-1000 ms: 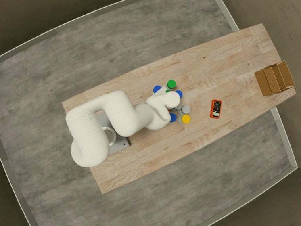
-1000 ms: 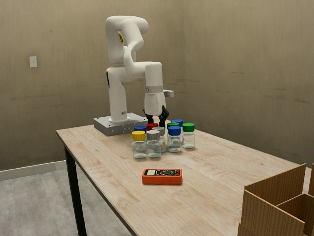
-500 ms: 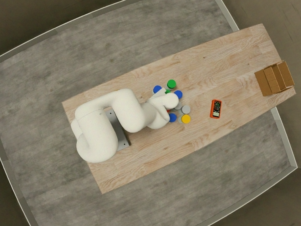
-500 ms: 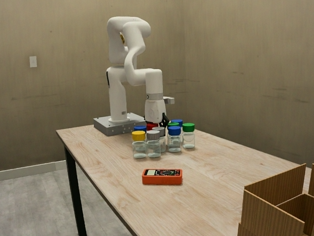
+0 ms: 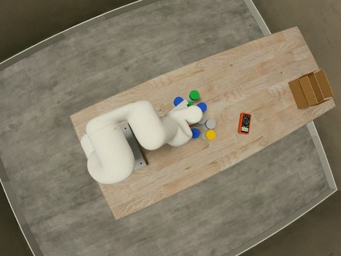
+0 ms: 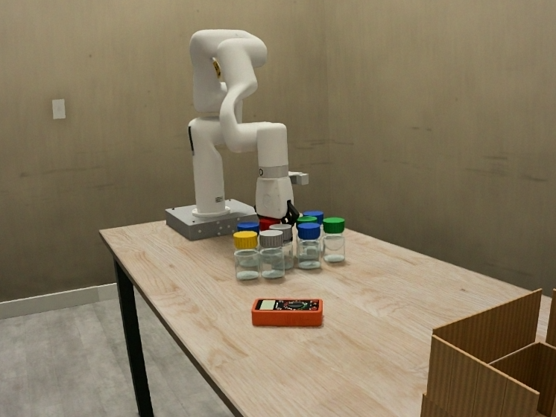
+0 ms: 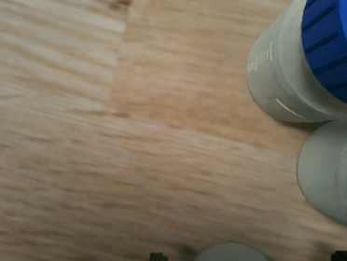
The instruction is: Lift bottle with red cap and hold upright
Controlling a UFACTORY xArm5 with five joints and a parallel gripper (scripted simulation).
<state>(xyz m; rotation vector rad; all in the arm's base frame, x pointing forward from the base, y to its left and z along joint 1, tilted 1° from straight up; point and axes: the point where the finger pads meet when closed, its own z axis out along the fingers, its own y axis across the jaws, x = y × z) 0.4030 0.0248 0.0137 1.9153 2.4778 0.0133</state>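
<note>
Right now the red-capped bottle is 20 mm to the right of my hand, 10 mm below it and 10 mm ahead of it. Also, from my hand: orange multimeter (350 mm ahead, 170 mm to the right, 50 mm below); yellow-capped bottle (130 mm to the right, 100 mm ahead, 10 mm below).
</note>
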